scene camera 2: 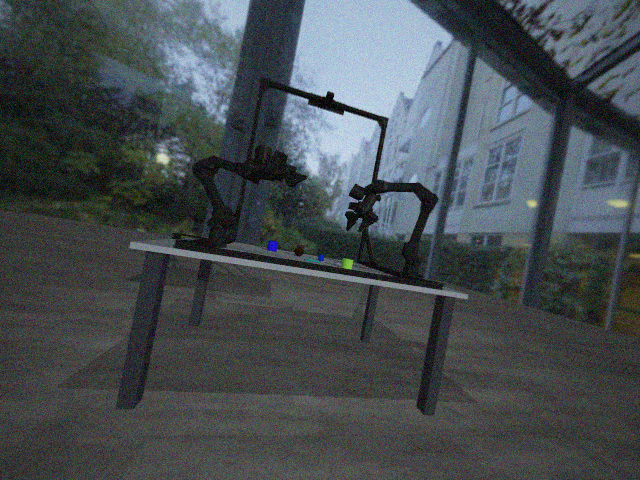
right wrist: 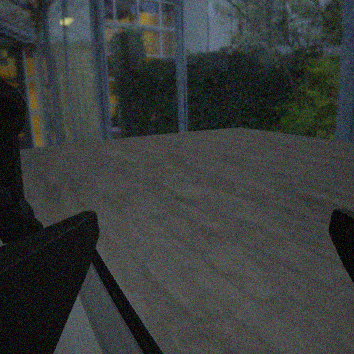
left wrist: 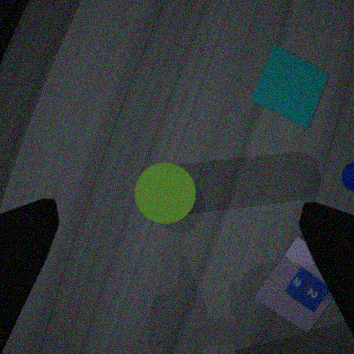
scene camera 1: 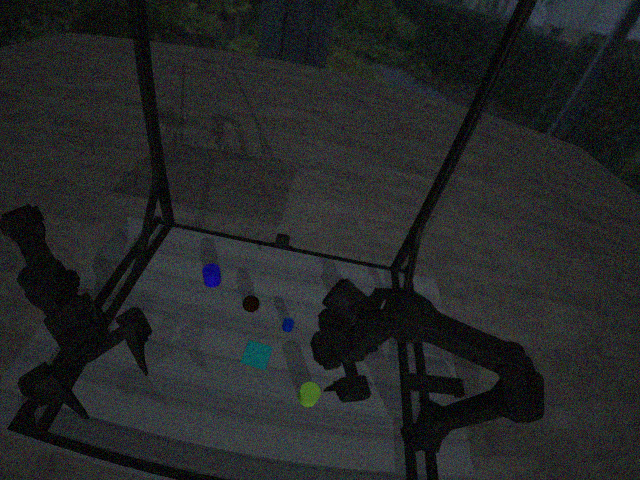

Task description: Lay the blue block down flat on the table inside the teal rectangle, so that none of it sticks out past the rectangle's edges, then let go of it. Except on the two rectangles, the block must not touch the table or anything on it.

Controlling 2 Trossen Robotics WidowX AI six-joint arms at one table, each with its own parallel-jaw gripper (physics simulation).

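Places are measured from the left arm's base along level axes (x ahead, y left, z up), in metres.
Pixels of known places: left gripper, between the fingertips: point(scene camera 2: 352, 231) point(left wrist: 181, 212) point(scene camera 1: 320, 369); right gripper, between the fingertips: point(scene camera 2: 302, 173) point(right wrist: 214, 222) point(scene camera 1: 117, 395); left arm's base, origin of its link: point(scene camera 2: 409, 276) point(scene camera 1: 417, 436); right arm's base, origin of its link: point(scene camera 2: 216, 241).
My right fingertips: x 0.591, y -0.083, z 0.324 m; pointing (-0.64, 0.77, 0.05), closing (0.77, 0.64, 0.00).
Observation:
For each thing: its top centre in the pictures, then the offset to it from my right fingertips. "pt": a spot on its surface instead.
- blue block, centre of its top: point(left wrist: 311, 292) dx -0.433, dy -0.225, dz -0.324 m
- lavender rectangle, a spot on its surface: point(left wrist: 276, 296) pt dx -0.444, dy -0.195, dz -0.342 m
- teal rectangle, a spot on its surface: point(left wrist: 291, 86) point(scene camera 1: 257, 354) point(scene camera 2: 311, 260) pt dx -0.216, dy -0.202, dz -0.342 m
- yellow-green cylinder, centre of its top: point(left wrist: 164, 192) point(scene camera 1: 310, 391) point(scene camera 2: 348, 259) dx -0.335, dy -0.071, dz -0.299 m
- small blue object, centre of its top: point(scene camera 1: 288, 322) point(scene camera 2: 321, 254) dx -0.310, dy -0.280, dz -0.312 m
- violet-blue cylinder, centre of its top: point(scene camera 1: 211, 270) point(scene camera 2: 273, 241) dx -0.088, dy -0.463, dz -0.289 m
The blue block point(left wrist: 306, 290), with pale marks on its top, lies on the lavender rectangle point(left wrist: 276, 296) at the lower right of the left wrist view. The left arm hides both in scene camera 1. The teal rectangle point(scene camera 1: 256, 354) point(scene camera 2: 312, 260) point(left wrist: 291, 86) is bare. My left gripper point(scene camera 2: 356, 226) point(left wrist: 181, 212) is open and empty, above the table; in the left wrist view its right finger covers the lavender rectangle's edge beside the block. My right gripper point(scene camera 1: 116, 395) point(scene camera 2: 303, 179) point(right wrist: 214, 222) is open and empty, high at the left side of the table, away from the block.
A yellow-green cylinder point(scene camera 1: 309, 394) point(scene camera 2: 347, 263) point(left wrist: 165, 193) stands between the left fingers in the left wrist view. A small blue object point(scene camera 1: 287, 324) point(scene camera 2: 321, 257) point(left wrist: 349, 176), a dark red one point(scene camera 1: 250, 303) point(scene camera 2: 299, 250) and a violet-blue cylinder point(scene camera 1: 211, 275) point(scene camera 2: 272, 246) stand farther back.

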